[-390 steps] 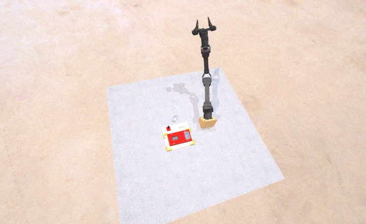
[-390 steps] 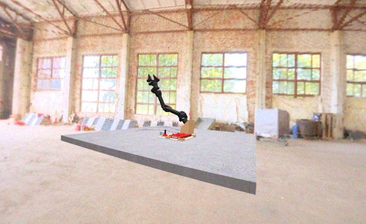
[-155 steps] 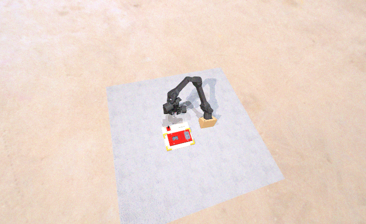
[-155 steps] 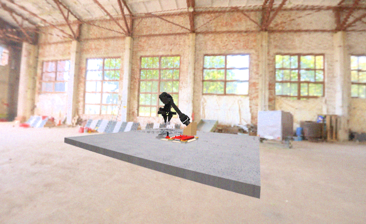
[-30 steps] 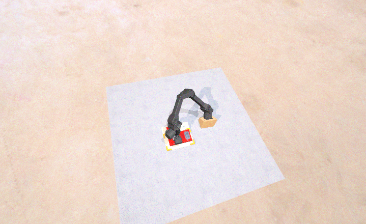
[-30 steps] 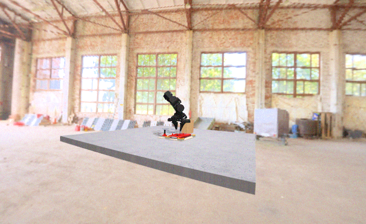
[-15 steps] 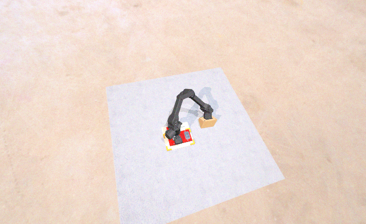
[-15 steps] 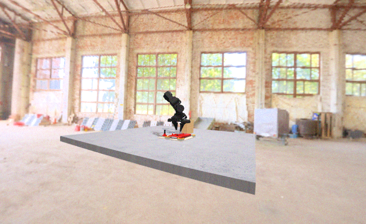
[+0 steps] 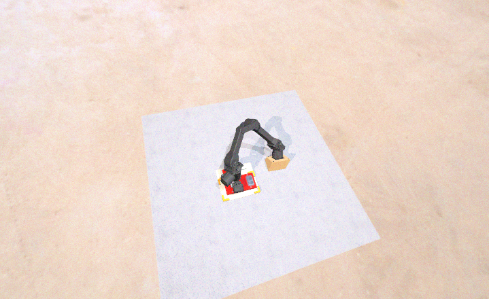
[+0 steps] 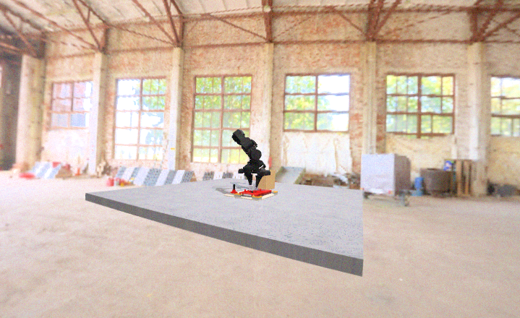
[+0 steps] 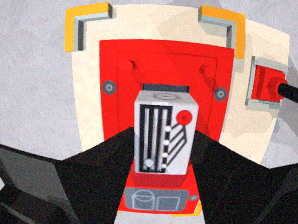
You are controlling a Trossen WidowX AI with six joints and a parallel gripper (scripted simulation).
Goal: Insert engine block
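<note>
Right now the black post is 4 cm ahead of my gripper tip, 11 cm to the right of it and 2 cm below it. Round my gripper tip: engine block (1 cm below).
</note>
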